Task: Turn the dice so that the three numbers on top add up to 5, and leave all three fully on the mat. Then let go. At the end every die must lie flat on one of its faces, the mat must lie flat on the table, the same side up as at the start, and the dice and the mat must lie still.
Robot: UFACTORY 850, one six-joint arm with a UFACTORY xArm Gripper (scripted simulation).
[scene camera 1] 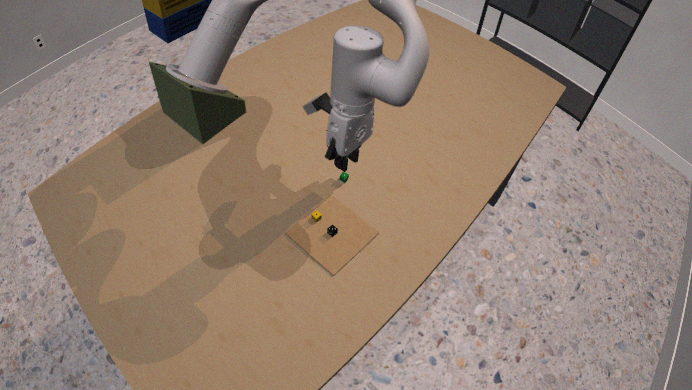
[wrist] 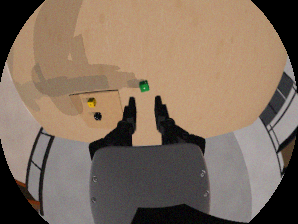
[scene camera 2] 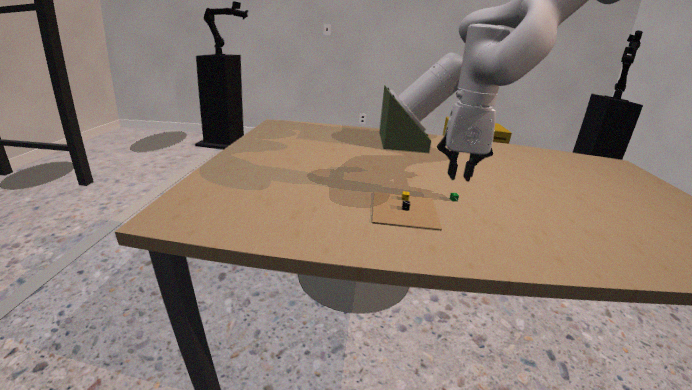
Labels:
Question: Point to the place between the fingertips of my gripper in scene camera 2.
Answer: At 458,178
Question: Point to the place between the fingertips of my gripper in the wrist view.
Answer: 145,103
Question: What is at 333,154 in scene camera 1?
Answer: My gripper.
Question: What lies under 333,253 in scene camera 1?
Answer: A thin mat.

